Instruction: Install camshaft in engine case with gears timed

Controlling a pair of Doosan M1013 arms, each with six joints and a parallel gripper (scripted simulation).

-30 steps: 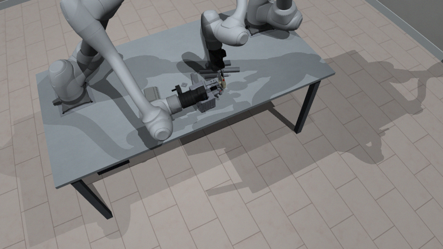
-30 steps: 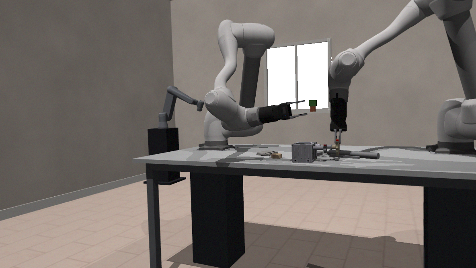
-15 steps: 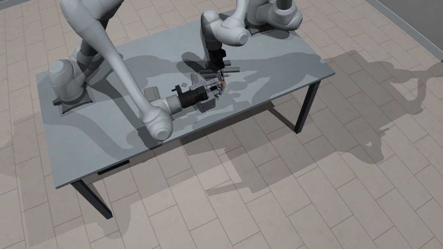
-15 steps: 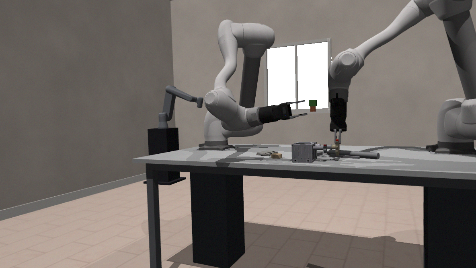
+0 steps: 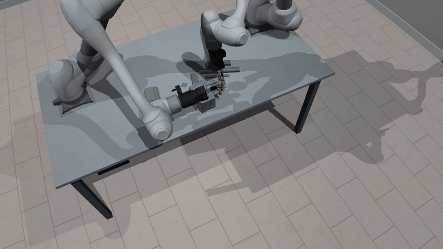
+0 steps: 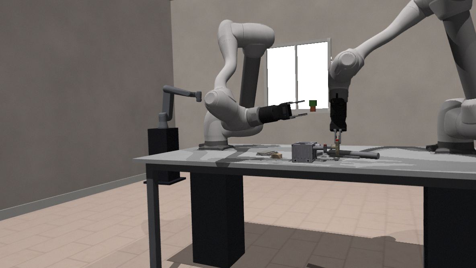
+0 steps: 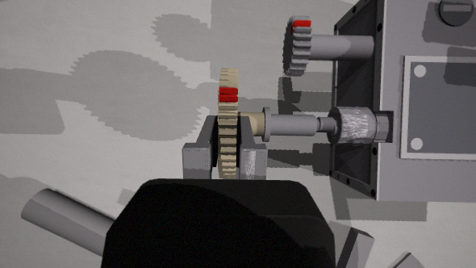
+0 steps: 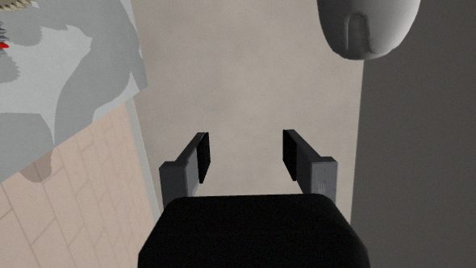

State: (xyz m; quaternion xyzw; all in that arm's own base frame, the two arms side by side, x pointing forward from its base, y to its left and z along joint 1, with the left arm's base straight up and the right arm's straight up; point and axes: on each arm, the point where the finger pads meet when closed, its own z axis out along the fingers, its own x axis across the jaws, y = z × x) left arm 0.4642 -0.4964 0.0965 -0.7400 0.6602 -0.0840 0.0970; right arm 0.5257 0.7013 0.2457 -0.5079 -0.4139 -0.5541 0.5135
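Right now my left hand is 7 cm short of the small crank gear, 5 cm to the left of it and 3 cm above it. Round my left hand: round tan block (30 cm to the right, 9 cm below, 3 cm behind); thin bar (10 cm behind, 9 cm below, 2 cm to the left); small square plate (18 cm to the right, 14 cm behind, 10 cm below).
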